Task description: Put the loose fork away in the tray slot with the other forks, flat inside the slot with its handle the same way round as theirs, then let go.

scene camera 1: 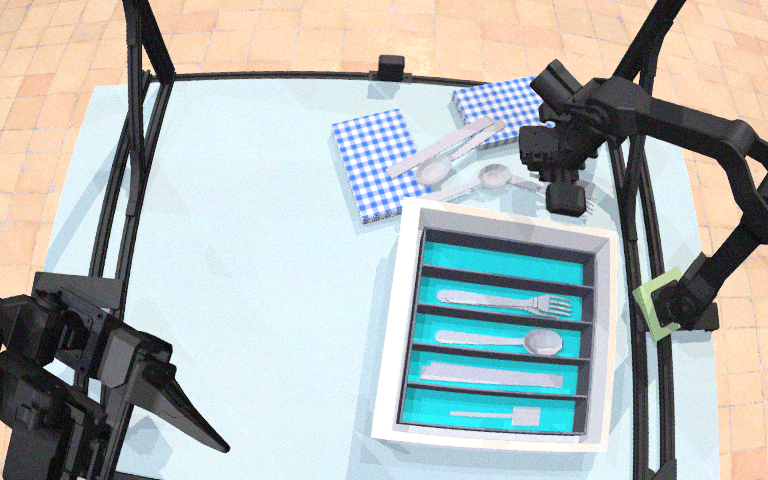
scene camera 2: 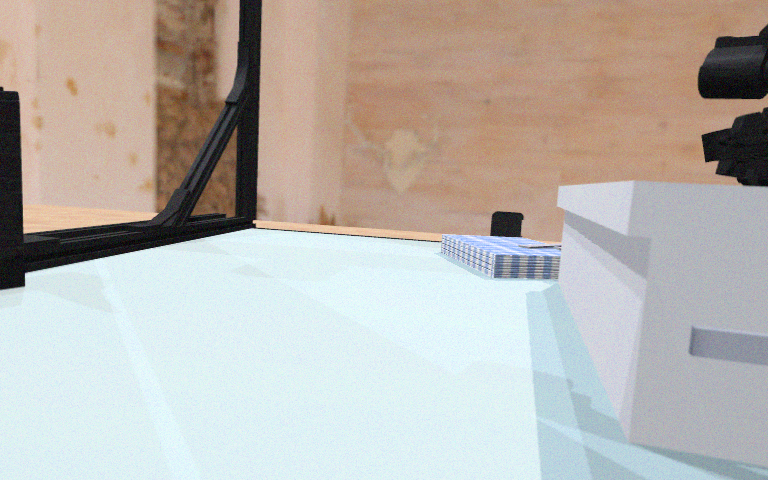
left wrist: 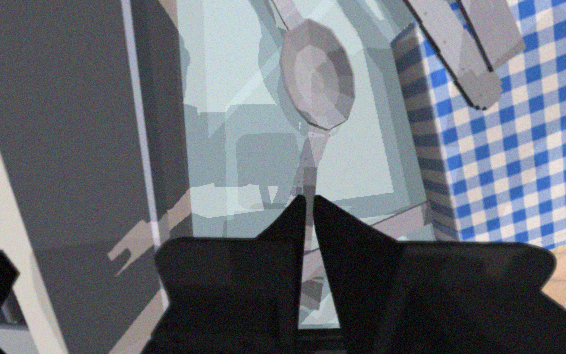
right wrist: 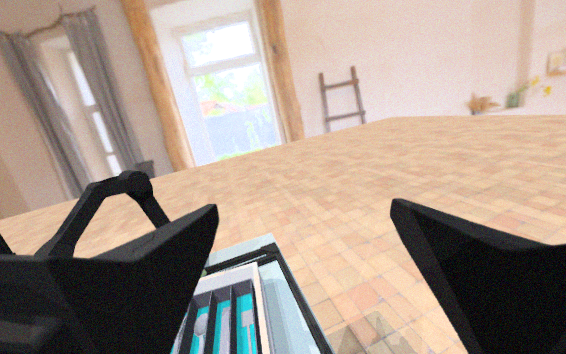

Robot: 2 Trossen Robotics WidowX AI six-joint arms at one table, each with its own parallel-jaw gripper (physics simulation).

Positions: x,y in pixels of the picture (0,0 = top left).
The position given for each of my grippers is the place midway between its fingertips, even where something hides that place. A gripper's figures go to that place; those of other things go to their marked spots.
Scene:
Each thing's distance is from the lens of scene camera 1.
my left gripper (scene camera 1: pixel 541 178): 92 cm
cutlery tray (scene camera 1: pixel 451 260): 86 cm

